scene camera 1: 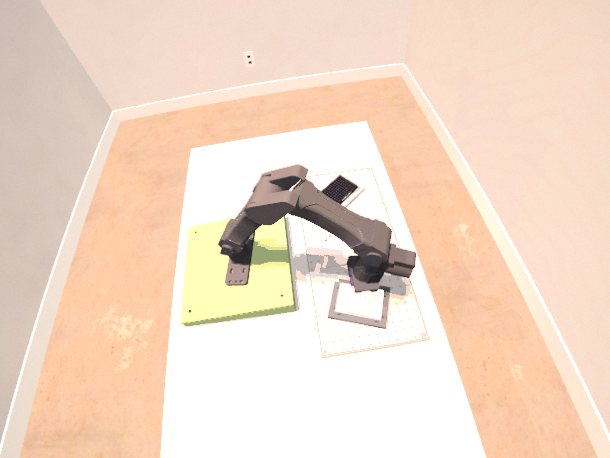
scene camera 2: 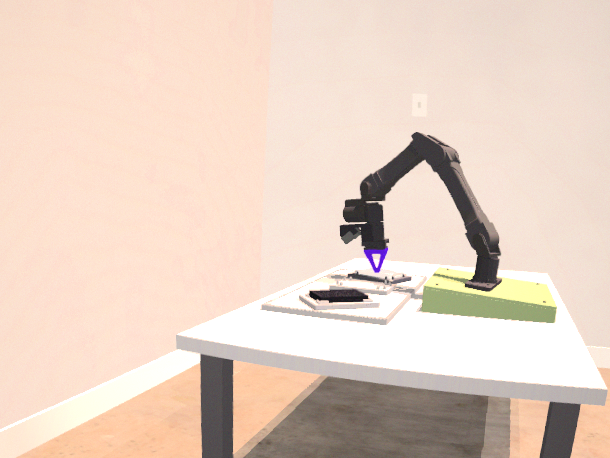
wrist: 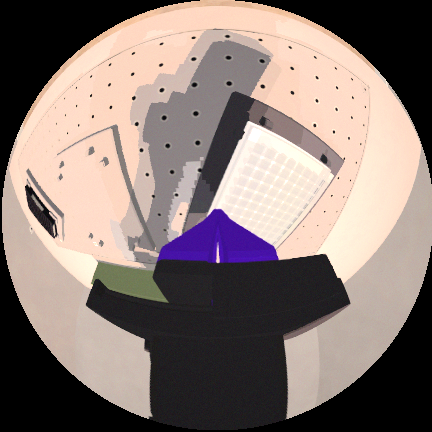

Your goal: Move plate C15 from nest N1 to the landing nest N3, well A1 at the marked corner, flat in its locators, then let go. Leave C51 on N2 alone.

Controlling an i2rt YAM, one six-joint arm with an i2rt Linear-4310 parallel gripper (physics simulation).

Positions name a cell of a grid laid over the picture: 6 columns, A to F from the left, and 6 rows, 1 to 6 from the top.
Scene:
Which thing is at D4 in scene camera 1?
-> A white gridded plate.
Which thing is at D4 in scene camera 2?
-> My gripper.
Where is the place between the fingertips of my gripper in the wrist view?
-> D3

